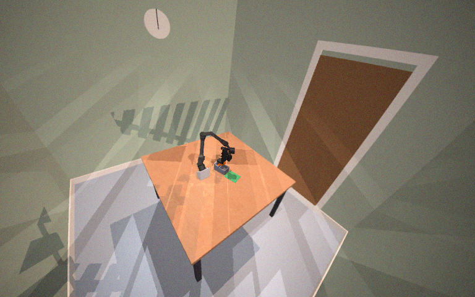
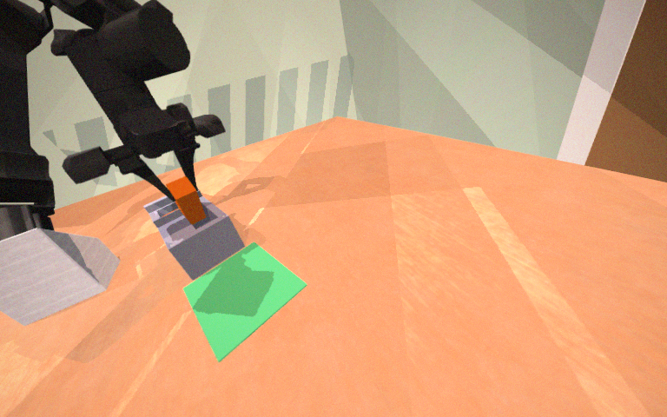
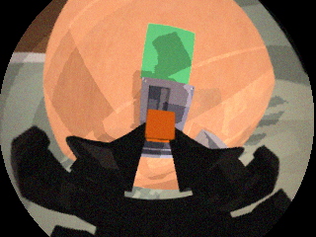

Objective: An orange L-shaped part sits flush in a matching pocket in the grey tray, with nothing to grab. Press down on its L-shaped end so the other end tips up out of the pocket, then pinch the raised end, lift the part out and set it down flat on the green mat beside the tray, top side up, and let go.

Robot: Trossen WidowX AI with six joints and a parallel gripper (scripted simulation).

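Right now the green mat is 140 mm to the right of my gripper tip, 120 mm below it and 10 mm ahead of it. Round my gripper tip: orange L-shaped part 30 mm to the left, 30 mm below, 20 mm behind.
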